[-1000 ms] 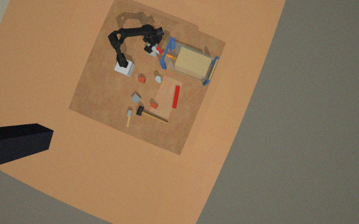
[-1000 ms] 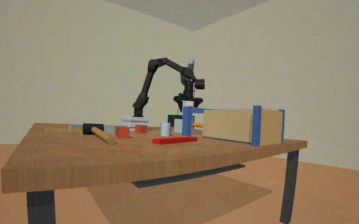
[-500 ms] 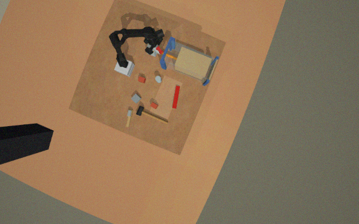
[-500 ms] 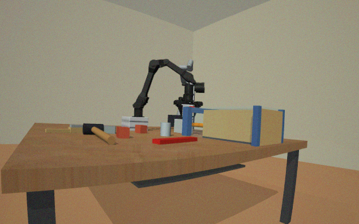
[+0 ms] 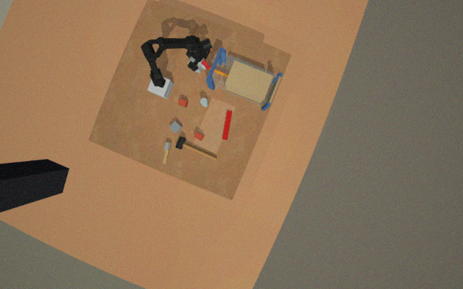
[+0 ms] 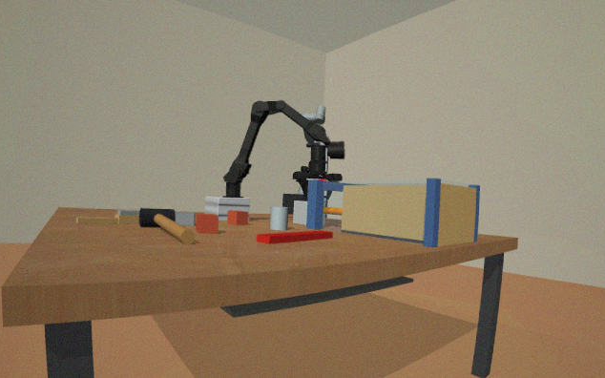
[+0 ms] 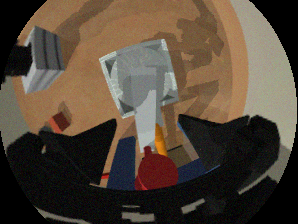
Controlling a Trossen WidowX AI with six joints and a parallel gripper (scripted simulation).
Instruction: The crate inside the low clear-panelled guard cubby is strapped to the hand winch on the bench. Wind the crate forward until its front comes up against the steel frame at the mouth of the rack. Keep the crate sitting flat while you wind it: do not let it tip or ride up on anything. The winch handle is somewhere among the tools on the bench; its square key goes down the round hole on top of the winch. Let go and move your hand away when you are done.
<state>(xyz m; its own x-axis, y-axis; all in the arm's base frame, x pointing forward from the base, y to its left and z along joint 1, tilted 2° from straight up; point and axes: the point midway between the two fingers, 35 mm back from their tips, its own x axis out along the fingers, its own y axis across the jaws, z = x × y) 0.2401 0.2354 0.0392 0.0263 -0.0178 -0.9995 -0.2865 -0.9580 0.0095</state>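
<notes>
My gripper tip is 1 cm to the left of the winch handle, 1 cm below it and 1 cm short of it. Round my gripper tip: red knob (5 cm ahead, 4 cm above, 2 cm to the right); then clear-panelled cubby (35 cm ahead, 2 cm above); then grey hand winch (7 cm below, 7 cm behind).
</notes>
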